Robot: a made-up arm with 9 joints. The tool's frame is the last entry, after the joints. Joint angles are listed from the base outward. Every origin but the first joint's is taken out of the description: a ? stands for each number. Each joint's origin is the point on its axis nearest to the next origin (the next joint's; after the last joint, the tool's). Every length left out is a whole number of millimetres.
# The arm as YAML. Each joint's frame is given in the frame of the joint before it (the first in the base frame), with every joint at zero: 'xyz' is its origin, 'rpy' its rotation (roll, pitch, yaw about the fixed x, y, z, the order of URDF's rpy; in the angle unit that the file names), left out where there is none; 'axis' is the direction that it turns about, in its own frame. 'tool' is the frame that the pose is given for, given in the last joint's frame.
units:
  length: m
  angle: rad
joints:
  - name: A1
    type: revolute
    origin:
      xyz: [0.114, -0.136, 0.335]
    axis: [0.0, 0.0, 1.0]
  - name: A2
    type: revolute
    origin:
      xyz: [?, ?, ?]
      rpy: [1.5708, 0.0, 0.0]
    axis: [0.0, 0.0, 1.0]
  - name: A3
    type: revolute
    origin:
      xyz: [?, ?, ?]
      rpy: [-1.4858, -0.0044, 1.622]
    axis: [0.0, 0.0, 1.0]
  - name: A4
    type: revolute
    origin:
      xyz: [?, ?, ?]
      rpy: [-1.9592, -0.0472, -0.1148]
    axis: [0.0, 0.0, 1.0]
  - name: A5
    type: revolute
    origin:
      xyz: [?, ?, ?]
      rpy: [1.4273, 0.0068, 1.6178]
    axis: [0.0, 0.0, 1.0]
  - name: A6
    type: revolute
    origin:
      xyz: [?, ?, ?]
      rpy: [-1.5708, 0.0, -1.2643]
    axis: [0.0, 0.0, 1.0]
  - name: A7
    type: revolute
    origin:
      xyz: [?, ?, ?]
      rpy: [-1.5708, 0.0, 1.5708]
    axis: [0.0, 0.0, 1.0]
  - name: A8
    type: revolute
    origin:
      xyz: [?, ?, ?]
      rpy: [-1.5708, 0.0, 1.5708]
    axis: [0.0, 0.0, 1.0]
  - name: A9
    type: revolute
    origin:
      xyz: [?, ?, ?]
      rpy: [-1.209, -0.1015, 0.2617]
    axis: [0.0, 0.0, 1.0]
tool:
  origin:
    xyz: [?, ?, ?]
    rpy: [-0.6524, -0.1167, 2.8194]
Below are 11 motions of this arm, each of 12 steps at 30 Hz.
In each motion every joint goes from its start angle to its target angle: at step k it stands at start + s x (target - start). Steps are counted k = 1, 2, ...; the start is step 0. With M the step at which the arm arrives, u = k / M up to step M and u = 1 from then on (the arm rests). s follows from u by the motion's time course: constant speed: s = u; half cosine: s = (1 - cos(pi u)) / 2; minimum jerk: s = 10 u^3 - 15 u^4 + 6 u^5.
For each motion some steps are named. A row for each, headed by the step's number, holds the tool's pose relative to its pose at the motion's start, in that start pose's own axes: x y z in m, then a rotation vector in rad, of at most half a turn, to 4 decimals.
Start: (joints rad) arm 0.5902 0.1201 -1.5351 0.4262 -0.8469 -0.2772 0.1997 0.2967 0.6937
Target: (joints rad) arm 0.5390 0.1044 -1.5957 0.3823 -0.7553 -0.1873 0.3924 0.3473 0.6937
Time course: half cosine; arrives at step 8
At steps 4, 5, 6, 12:
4: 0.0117 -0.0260 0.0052 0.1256 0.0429 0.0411
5: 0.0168 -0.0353 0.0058 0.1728 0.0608 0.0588
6: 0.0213 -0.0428 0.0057 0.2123 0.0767 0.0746
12: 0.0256 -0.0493 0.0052 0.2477 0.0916 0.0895

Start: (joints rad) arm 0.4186 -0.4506 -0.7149 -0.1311 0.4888 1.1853 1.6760 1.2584 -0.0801
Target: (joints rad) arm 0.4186 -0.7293 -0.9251 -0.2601 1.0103 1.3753 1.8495 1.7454 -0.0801
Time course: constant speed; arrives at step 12
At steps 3, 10, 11, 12:
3: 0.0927 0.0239 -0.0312 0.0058 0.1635 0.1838
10: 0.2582 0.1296 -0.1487 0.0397 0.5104 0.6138
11: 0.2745 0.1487 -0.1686 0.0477 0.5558 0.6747
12: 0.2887 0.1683 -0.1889 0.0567 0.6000 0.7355

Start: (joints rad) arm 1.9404 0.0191 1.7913 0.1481 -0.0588 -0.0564 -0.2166 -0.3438 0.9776
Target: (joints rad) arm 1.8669 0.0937 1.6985 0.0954 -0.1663 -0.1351 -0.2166 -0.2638 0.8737
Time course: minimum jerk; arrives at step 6
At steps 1, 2, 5, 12:
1: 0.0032 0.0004 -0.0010 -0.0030 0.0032 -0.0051
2: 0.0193 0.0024 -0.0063 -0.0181 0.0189 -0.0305
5: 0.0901 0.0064 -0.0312 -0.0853 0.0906 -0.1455
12: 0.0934 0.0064 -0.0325 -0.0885 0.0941 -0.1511

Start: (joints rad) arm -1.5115 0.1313 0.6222 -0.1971 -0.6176 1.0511 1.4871 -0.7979 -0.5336
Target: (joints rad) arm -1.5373 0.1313 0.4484 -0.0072 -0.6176 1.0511 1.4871 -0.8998 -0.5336
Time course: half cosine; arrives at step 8
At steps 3, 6, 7, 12:
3: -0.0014 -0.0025 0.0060 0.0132 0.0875 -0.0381
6: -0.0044 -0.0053 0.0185 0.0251 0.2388 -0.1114
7: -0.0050 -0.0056 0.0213 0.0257 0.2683 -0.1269
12: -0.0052 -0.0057 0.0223 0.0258 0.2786 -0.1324

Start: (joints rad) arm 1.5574 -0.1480 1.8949 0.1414 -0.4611 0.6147 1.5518 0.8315 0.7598
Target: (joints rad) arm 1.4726 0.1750 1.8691 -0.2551 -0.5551 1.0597 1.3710 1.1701 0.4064
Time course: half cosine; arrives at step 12
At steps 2, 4, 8, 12:
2: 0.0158 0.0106 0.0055 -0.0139 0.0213 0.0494
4: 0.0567 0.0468 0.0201 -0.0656 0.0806 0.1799
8: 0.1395 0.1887 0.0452 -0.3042 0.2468 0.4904
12: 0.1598 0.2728 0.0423 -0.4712 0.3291 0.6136

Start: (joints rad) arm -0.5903 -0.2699 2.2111 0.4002 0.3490 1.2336 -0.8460 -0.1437 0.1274
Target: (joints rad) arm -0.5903 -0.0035 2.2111 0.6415 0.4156 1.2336 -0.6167 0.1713 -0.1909
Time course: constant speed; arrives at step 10
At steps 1, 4, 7, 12:
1: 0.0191 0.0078 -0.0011 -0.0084 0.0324 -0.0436
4: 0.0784 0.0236 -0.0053 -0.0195 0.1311 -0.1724
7: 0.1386 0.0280 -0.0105 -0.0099 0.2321 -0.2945
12: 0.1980 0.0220 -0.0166 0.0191 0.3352 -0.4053

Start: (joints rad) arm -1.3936 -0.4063 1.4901 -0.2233 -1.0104 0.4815 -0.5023 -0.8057 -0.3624
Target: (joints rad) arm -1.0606 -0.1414 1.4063 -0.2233 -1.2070 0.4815 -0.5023 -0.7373 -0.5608
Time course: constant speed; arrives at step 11
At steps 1, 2, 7, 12:
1: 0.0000 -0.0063 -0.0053 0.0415 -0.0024 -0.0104
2: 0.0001 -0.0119 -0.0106 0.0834 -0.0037 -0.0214
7: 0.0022 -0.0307 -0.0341 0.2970 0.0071 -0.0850
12: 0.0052 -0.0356 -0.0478 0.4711 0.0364 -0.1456

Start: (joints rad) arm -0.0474 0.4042 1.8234 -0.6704 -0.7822 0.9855 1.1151 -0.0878 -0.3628
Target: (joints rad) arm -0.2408 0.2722 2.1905 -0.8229 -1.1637 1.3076 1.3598 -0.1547 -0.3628
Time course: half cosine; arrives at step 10
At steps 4, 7, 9, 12:
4: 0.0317 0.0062 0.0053 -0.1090 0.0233 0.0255
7: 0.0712 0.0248 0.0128 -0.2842 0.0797 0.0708
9: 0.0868 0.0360 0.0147 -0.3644 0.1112 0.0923
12: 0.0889 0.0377 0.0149 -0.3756 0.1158 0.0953

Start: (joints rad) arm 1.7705 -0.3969 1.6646 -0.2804 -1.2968 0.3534 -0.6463 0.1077 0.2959
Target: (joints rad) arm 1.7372 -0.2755 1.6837 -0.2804 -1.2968 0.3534 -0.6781 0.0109 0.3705
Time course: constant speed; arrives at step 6
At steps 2, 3, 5, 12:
2: -0.0179 0.0091 -0.0139 -0.0348 -0.0598 -0.0074
3: -0.0268 0.0136 -0.0214 -0.0525 -0.0898 -0.0103
5: -0.0444 0.0225 -0.0378 -0.0886 -0.1496 -0.0143
12: -0.0532 0.0268 -0.0466 -0.1069 -0.1796 -0.0155

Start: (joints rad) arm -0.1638 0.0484 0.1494 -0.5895 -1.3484 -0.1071 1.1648 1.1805 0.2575
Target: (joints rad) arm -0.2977 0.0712 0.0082 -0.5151 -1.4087 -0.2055 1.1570 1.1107 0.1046
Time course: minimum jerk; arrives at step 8
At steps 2, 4, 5, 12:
2: -0.0006 -0.0082 0.0064 0.0162 -0.0147 -0.0357
4: -0.0050 -0.0396 0.0282 0.0851 -0.0655 -0.1700
5: -0.0085 -0.0572 0.0387 0.1290 -0.0904 -0.2440
12: -0.0137 -0.0786 0.0498 0.1874 -0.1168 -0.3321

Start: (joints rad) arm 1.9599 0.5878 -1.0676 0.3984 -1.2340 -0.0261 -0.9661 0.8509 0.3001
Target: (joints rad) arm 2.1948 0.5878 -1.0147 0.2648 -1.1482 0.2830 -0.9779 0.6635 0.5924
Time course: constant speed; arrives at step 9
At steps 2, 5, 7, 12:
2: -0.0622 0.0028 0.0079 0.0477 -0.1192 0.0227
5: -0.1550 0.0043 0.0119 0.1187 -0.2978 0.0510
7: -0.2157 0.0043 0.0095 0.1656 -0.4164 0.0650
12: -0.2748 0.0039 0.0034 0.2119 -0.5344 0.0745

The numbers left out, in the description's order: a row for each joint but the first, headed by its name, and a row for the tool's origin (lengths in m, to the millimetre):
A2: -0.031 0.346 0.0
A3: 0.04 -0.063 0.0
A4: -0.054 0.114 0.0
A5: 0.105 0.014 0.0
A6: -0.048 0.186 0.0
A7: -0.136 -0.025 0.0
A8: -0.104 0.087 0.0
A9: -0.059 0.397 0.0
tool: -0.055 -0.101 0.0

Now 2 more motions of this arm.
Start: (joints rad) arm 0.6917 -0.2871 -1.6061 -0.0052 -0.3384 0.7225 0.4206 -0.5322 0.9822
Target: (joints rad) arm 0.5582 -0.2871 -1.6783 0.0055 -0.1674 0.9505 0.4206 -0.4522 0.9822
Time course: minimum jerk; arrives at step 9
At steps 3, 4, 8, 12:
3: 0.0182 -0.0262 -0.0025 0.0894 0.0429 0.0237
4: 0.0349 -0.0487 -0.0075 0.1687 0.0816 0.0448
8: 0.0897 -0.1128 -0.0403 0.4176 0.2069 0.1111
12: 0.0908 -0.1139 -0.0412 0.4224 0.2094 0.1124

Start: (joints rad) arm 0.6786 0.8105 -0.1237 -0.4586 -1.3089 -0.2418 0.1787 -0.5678 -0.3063
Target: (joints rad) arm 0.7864 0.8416 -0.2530 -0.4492 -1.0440 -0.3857 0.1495 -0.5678 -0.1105
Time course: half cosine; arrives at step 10
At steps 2, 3, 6, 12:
2: -0.0035 0.0039 0.0113 -0.0278 -0.0069 0.0256
3: -0.0073 0.0083 0.0243 -0.0593 -0.0141 0.0565
6: -0.0202 0.0261 0.0763 -0.1780 -0.0343 0.1940
12: -0.0273 0.0390 0.1159 -0.2579 -0.0401 0.3124

